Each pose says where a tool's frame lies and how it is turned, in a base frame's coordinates. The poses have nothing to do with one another.
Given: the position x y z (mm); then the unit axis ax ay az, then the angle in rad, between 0 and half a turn.
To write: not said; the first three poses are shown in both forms.
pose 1, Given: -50.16 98.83 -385.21 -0.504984 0.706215 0.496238 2.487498
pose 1, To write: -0.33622 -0.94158 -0.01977 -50.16; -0.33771 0.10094 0.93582 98.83; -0.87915 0.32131 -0.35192 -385.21; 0 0 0 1
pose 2, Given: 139.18 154.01 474.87 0.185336 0.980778 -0.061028 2.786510
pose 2, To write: -0.87106 0.37343 0.31907 139.18; 0.33099 0.92623 -0.18041 154.01; -0.36290 -0.05154 -0.93040 474.87; 0 0 0 1
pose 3, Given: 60.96 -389.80 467.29 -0.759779 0.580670 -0.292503 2.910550
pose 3, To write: 0.16576 -0.80366 0.57154 60.96; -0.93762 -0.30803 -0.16120 -389.80; 0.30560 -0.50917 -0.80459 467.29; 0 0 0 1
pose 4, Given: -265.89 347.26 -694.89 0.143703 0.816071 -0.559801 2.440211
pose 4, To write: -0.72752 0.56809 0.38469 -265.89; -0.15436 0.41079 -0.89857 347.26; -0.66849 -0.71311 -0.21117 -694.89; 0 0 0 1
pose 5, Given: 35.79 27.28 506.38 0.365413 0.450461 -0.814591 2.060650
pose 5, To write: -0.27415 0.96085 -0.04022 35.79; -0.47675 -0.17211 -0.86203 27.28; -0.83520 -0.21715 0.50526 506.38; 0 0 0 1
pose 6, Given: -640.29 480.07 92.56 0.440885 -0.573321 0.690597 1.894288
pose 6, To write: -0.06171 -0.98789 -0.14232 -640.29; 0.32166 0.11530 -0.93981 480.07; 0.94484 -0.10378 0.31065 92.56; 0 0 0 1
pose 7, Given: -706.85 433.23 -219.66 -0.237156 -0.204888 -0.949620 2.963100
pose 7, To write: -0.87252 0.26501 0.41046 -706.85; -0.07219 -0.90082 0.42815 433.23; 0.48322 0.34393 0.80512 -219.66; 0 0 0 1
